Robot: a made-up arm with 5 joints. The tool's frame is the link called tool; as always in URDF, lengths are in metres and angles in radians. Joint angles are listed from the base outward. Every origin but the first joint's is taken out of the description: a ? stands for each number. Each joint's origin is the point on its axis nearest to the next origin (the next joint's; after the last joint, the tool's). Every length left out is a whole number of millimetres.
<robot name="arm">
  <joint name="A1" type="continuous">
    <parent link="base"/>
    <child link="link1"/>
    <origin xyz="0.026 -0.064 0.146" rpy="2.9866 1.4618 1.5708"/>
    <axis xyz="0 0 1"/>
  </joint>
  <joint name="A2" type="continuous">
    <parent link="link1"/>
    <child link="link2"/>
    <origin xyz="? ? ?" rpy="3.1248 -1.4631 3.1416"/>
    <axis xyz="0 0 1"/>
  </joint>
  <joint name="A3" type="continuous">
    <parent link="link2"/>
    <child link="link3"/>
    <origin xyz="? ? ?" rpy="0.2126 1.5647 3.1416"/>
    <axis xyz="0 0 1"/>
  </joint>
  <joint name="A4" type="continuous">
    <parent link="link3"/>
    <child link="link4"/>
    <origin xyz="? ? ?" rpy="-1.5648 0 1.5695"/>
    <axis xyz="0 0 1"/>
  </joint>
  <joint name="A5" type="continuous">
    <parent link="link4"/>
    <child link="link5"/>
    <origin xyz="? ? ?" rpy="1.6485 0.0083 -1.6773"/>
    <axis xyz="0 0 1"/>
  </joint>
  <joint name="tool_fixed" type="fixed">
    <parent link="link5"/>
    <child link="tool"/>
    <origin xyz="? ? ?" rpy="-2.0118 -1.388 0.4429"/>
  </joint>
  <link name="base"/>
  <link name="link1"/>
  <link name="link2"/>
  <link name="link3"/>
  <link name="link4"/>
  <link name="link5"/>
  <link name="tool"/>
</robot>
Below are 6 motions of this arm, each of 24 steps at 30 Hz.
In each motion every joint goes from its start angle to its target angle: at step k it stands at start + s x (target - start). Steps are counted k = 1, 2, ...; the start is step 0. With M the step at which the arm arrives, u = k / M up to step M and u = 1 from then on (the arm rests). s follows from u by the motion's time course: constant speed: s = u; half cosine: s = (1 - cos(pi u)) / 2; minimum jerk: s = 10 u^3 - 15 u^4 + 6 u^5.
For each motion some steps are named. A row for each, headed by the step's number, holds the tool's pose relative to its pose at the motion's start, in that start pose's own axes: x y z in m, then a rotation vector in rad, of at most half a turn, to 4 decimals.
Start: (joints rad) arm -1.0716 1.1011 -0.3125 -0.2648 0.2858
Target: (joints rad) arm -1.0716 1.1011 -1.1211 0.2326 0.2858
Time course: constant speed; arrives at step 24
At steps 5, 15, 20, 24:
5: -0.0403 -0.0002 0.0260 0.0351 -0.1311 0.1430
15: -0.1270 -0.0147 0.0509 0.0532 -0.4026 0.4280
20: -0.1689 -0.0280 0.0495 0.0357 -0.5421 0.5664
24: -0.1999 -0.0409 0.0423 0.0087 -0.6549 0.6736

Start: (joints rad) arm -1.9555 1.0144 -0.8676 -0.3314 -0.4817
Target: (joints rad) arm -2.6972 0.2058 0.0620 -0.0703 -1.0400
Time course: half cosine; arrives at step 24
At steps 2, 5, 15, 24:
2: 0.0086 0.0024 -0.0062 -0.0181 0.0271 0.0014
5: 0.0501 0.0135 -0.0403 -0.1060 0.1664 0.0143
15: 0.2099 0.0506 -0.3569 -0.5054 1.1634 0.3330
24: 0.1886 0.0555 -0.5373 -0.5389 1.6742 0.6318

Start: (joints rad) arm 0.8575 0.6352 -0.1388 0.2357 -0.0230
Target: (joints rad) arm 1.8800 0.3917 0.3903 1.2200 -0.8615
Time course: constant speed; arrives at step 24
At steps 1, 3, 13, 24:
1: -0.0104 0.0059 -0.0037 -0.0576 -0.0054 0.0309
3: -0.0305 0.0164 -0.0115 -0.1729 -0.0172 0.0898
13: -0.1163 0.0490 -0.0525 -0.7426 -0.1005 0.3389
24: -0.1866 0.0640 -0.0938 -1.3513 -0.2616 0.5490

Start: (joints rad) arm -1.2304 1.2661 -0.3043 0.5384 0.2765
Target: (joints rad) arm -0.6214 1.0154 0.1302 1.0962 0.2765
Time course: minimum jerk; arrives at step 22
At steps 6, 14, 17, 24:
6: 0.0052 0.0172 -0.0234 -0.0509 0.0686 0.0364
14: 0.0220 0.0688 -0.1277 -0.2324 0.3742 0.1492
17: 0.0251 0.0762 -0.1539 -0.2671 0.4505 0.1665
24: 0.0262 0.0787 -0.1654 -0.2809 0.4834 0.1730

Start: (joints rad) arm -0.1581 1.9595 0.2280 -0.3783 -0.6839
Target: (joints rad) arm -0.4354 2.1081 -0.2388 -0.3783 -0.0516
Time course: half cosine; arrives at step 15
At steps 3, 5, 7, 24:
3: -0.0099 -0.0103 0.0023 0.0923 -0.0577 -0.0084
5: -0.0264 -0.0284 0.0049 0.2442 -0.1504 -0.0182
7: -0.0486 -0.0541 0.0060 0.4427 -0.2677 -0.0244
24: -0.1159 -0.1396 -0.0114 1.0157 -0.5886 -0.0068

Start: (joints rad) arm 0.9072 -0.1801 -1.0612 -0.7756 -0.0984
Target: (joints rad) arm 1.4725 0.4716 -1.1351 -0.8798 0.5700
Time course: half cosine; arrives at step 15
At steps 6, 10, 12, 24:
6: 0.0003 -0.1056 0.1410 0.5215 -0.0559 -0.0052
10: -0.0256 -0.2771 0.2618 1.1239 -0.1194 0.0255
12: -0.0412 -0.3522 0.2910 1.3502 -0.1386 0.0504
24: -0.0519 -0.4001 0.3037 1.4887 -0.1481 0.0699

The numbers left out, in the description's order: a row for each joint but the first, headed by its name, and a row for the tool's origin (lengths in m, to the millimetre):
A2: -0.22 0.161 0
A3: -0.239 -0.08 0
A4: -0.186 -0.133 0
A5: 0.011 -0.098 0
tool: 0.043 -0.056 0

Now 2 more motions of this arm.
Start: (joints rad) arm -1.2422 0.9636 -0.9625 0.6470 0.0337
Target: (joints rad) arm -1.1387 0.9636 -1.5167 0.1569 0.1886
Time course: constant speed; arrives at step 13
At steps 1, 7, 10, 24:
1: 0.0006 0.0073 0.0024 -0.0219 -0.0385 -0.0333
7: 0.0012 0.0495 0.0180 -0.1230 -0.3044 -0.2147
10: -0.0014 0.0699 0.0271 -0.1529 -0.4572 -0.2911
24: -0.0068 0.0902 0.0368 -0.1684 -0.6209 -0.3559

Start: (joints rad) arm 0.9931 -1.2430 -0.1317 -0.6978 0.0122
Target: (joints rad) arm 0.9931 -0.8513 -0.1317 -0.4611 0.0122
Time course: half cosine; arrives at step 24
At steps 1, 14, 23, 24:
1: -0.0007 -0.0002 0.0001 0.0002 0.0002 0.0027
14: -0.0897 -0.0505 0.0119 0.0282 0.0222 0.3931
23: -0.1335 -0.0931 0.0191 0.0461 0.0333 0.6218
24: -0.1340 -0.0936 0.0192 0.0463 0.0334 0.6245

